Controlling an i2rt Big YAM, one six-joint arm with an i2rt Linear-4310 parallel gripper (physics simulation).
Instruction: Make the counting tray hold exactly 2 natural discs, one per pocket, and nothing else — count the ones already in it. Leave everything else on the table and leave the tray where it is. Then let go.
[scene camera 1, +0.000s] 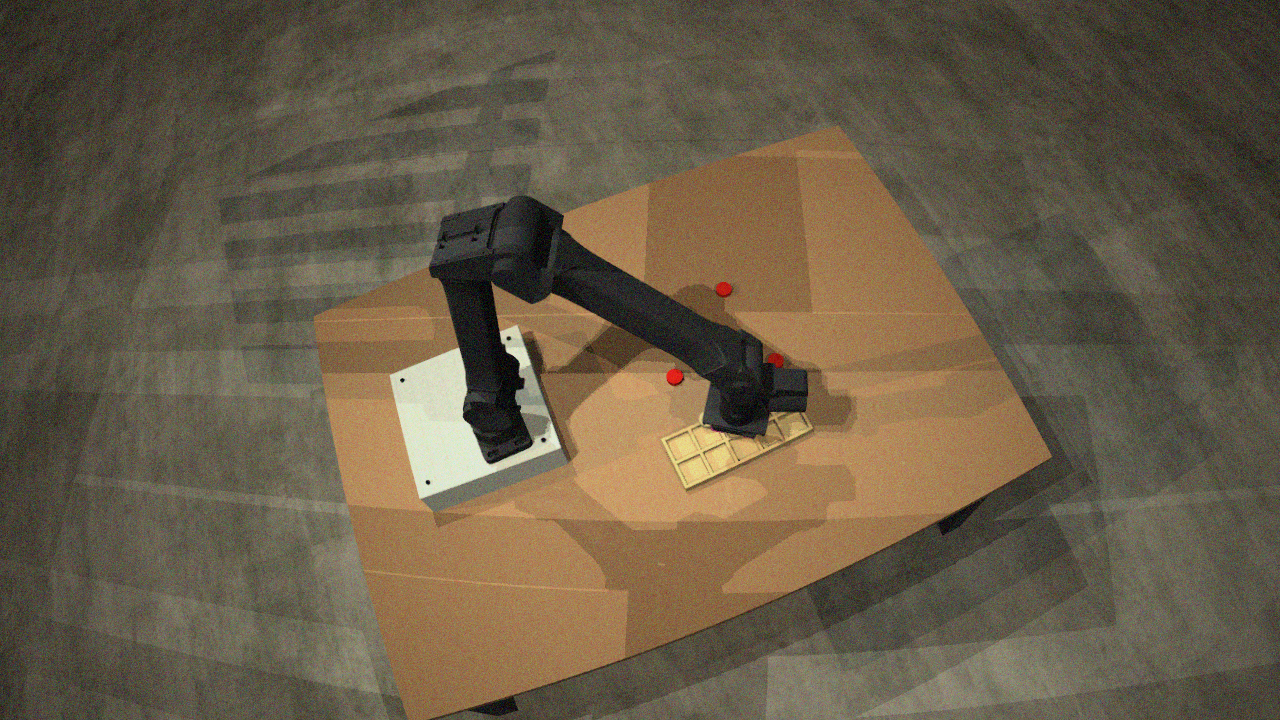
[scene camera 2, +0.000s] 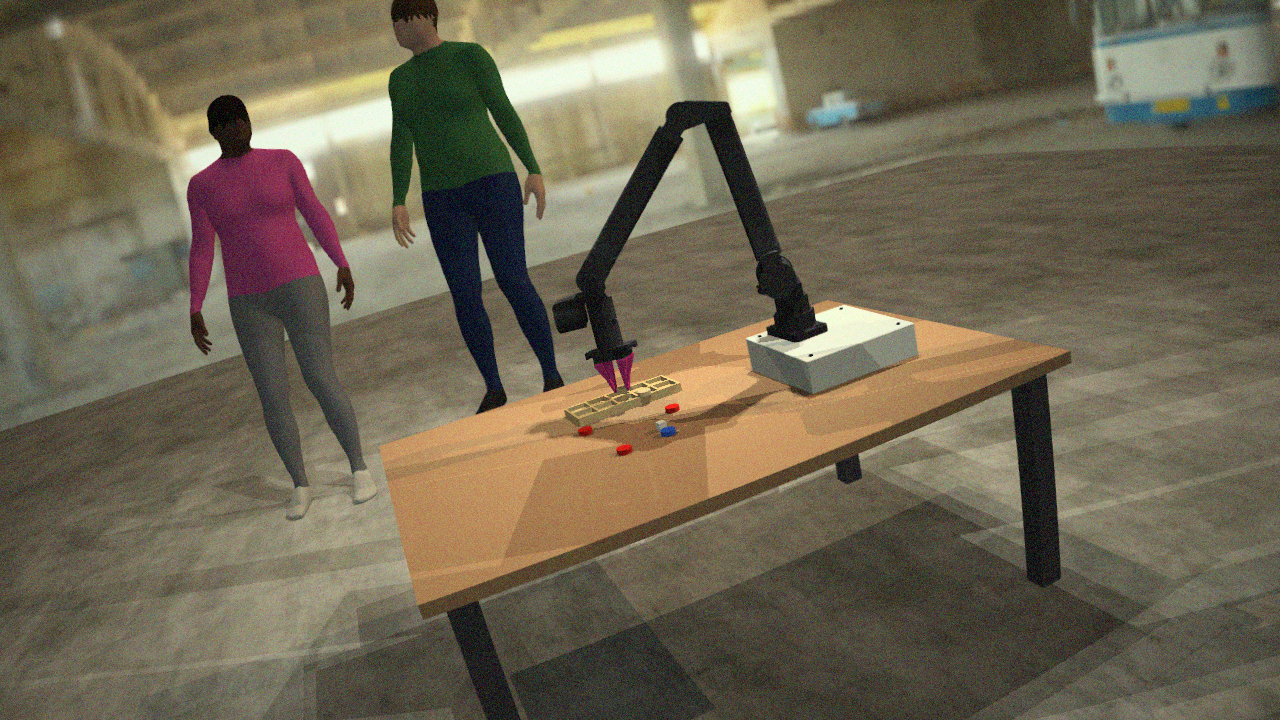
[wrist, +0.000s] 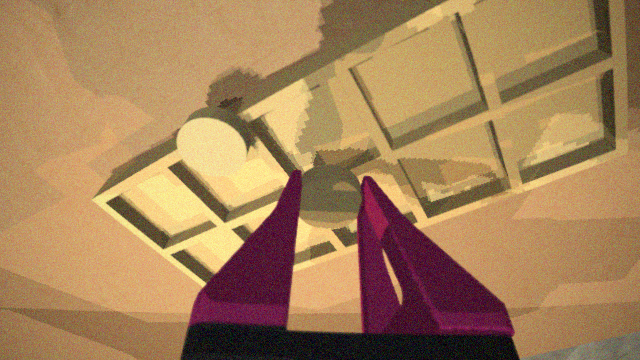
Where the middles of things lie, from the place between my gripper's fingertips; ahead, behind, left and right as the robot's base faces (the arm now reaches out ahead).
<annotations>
Right now the counting tray (scene camera 1: 699, 455) is 20 mm below my hand and 10 mm to the right of it.
</annotations>
